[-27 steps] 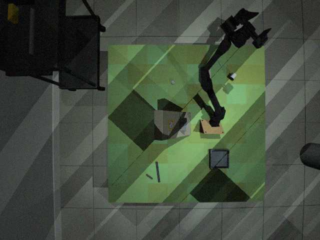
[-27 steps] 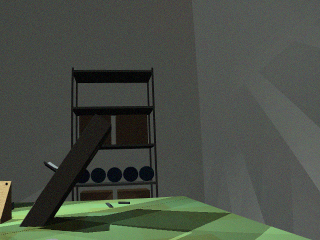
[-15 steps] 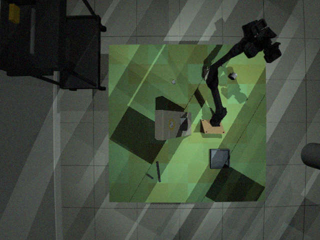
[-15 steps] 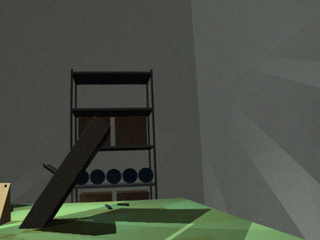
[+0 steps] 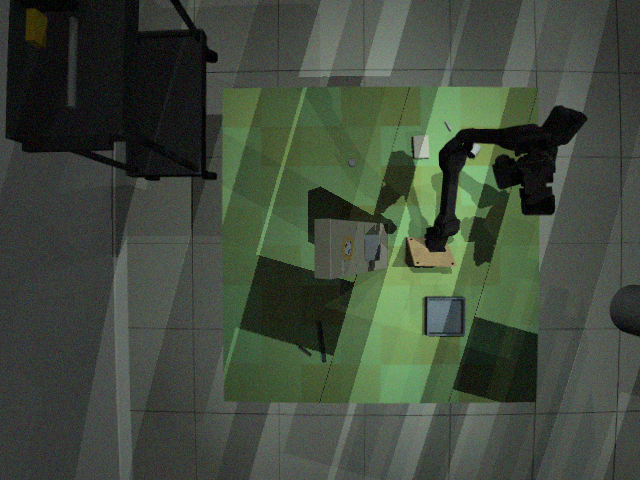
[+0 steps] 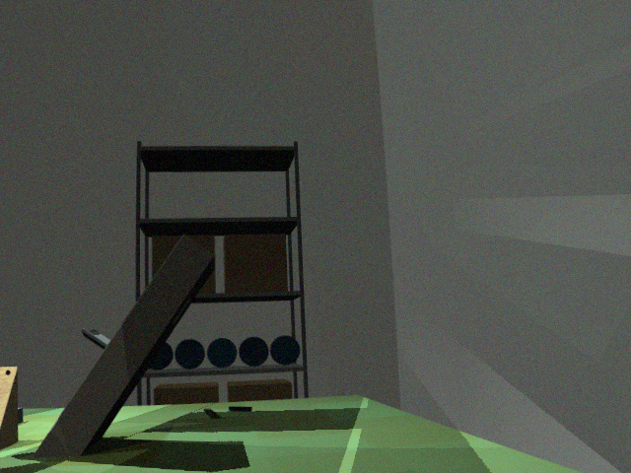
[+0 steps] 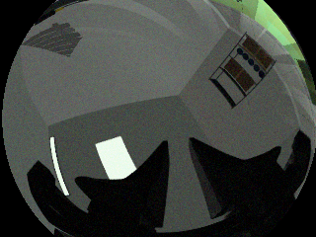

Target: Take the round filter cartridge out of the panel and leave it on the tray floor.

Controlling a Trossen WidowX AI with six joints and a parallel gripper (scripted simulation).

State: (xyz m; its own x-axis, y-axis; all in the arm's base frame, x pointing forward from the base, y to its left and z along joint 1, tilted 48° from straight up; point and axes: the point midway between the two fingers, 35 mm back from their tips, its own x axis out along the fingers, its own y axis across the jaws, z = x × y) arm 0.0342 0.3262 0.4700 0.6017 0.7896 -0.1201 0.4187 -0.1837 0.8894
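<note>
The round filter cartridge lies 350 mm ahead of my gripper tip, 100 mm to the left of it and 380 mm below it. From my gripper tip the other things lie so: white block (10 mm ahead, 290 mm to the right, 620 mm below); then thin grey stick (110 mm behind, 370 mm to the right, 620 mm below); then grey service panel (300 mm ahead, 100 mm to the left, 460 mm below).
</note>
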